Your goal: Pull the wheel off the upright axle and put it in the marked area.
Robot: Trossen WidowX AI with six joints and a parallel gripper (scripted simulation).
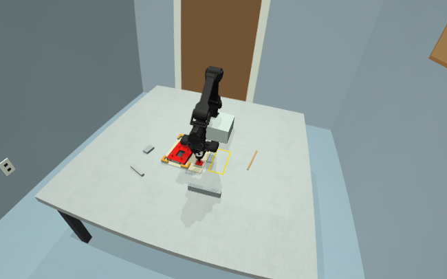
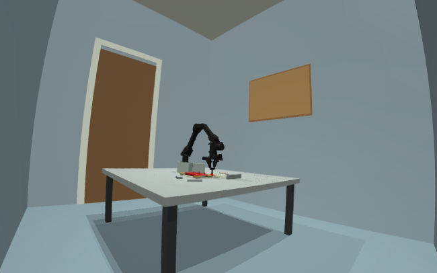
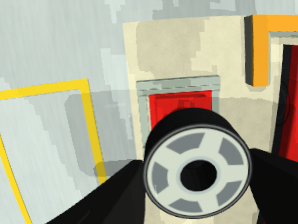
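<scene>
Right now the upright axle is 3 cm below my gripper tip. From my gripper tip the other things lie so: wheel right at my gripper tip.
</scene>
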